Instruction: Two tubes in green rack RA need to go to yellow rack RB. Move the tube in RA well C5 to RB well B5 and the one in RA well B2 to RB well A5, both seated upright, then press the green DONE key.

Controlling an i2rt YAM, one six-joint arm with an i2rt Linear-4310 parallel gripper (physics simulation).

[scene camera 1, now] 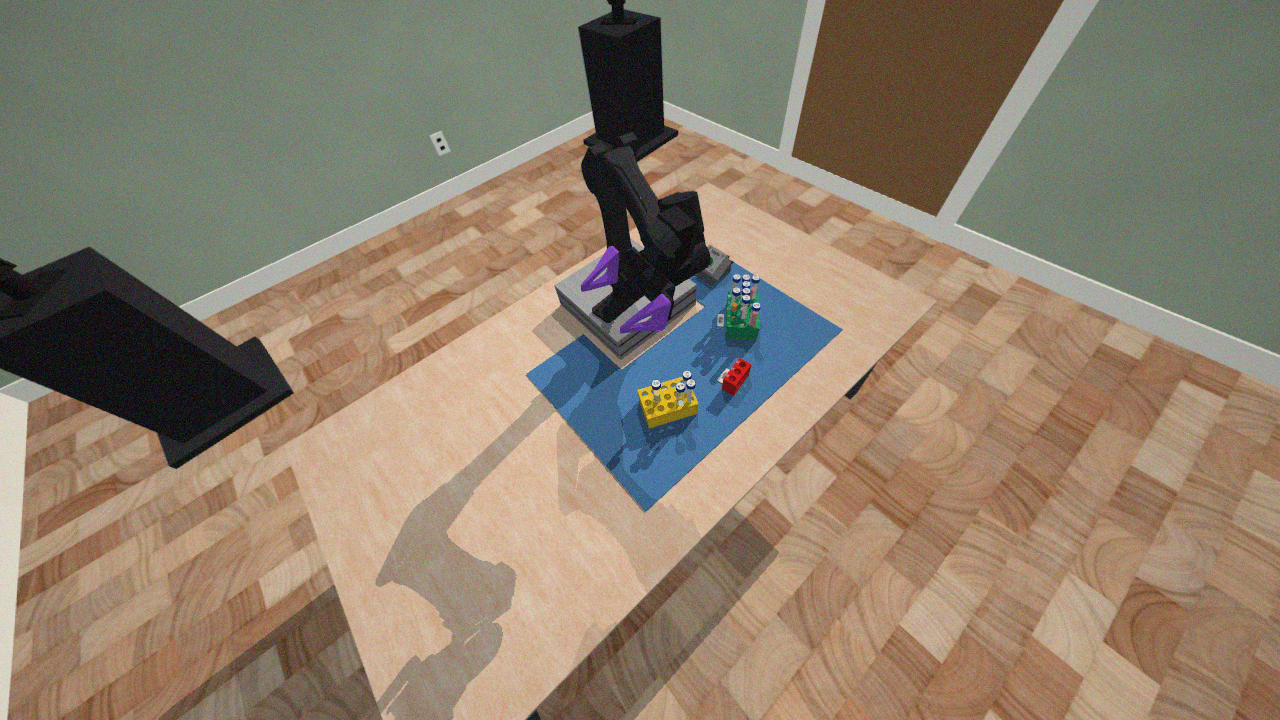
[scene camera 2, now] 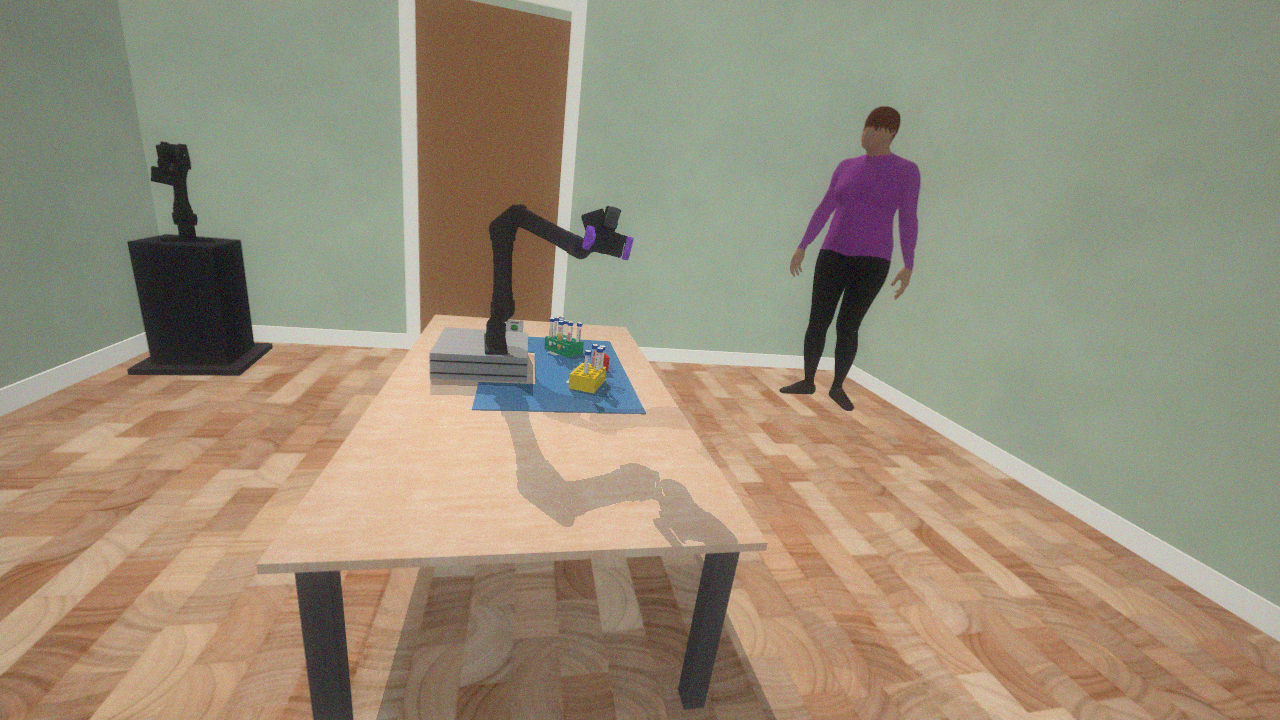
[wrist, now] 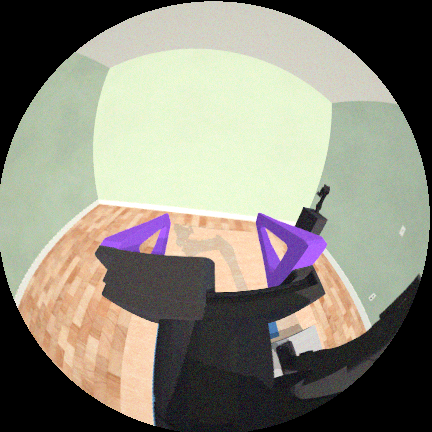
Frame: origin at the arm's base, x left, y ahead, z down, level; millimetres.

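Seen in the pictures: gripper, fingertip midpoint: [scene camera 1: 600, 308] [scene camera 2: 611, 243] [wrist: 212, 217]; arm's base at its link origin: [scene camera 1: 625, 297] [scene camera 2: 495, 344] [wrist: 288, 363].
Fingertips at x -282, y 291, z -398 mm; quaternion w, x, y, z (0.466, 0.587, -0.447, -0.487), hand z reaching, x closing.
Observation:
Offsets run from my fingertips to a thing's top centre. Level surfaces: height alone.
The green rack RA @(dx +474, dy -24, dz +428 mm) [scene camera 1: 742, 331] [scene camera 2: 563, 350] stands on the blue mat with several blue-capped tubes upright in it; single wells cannot be told apart. The yellow rack RB @(dx +130, dy +1, dz +428 mm) [scene camera 1: 667, 412] [scene camera 2: 585, 380] stands on the same mat, with several blue-capped tubes toward one end and open wells beside them. The small grey box with the green DONE key @(dx +558, dy -211, dz +404 mm) [scene camera 1: 714, 261] [scene camera 2: 514, 326] is behind RA, beside the arm's base, partly hidden by the arm in scene camera 1. My gripper [scene camera 1: 626, 291] [wrist: 212, 217] is wide open with nothing between its purple fingers, held high above the table, away from both racks.
A red block with holes [scene camera 1: 736, 377] [scene camera 2: 605, 361] stands on the blue mat @(dz +479 mm) [scene camera 1: 787, 326] between the racks. The arm's grey base [scene camera 1: 581, 300] [scene camera 2: 478, 367] is beside the mat. A person in purple [scene camera 2: 872, 205] stands beyond the table. Another arm stands on a black pedestal [scene camera 2: 189, 300].

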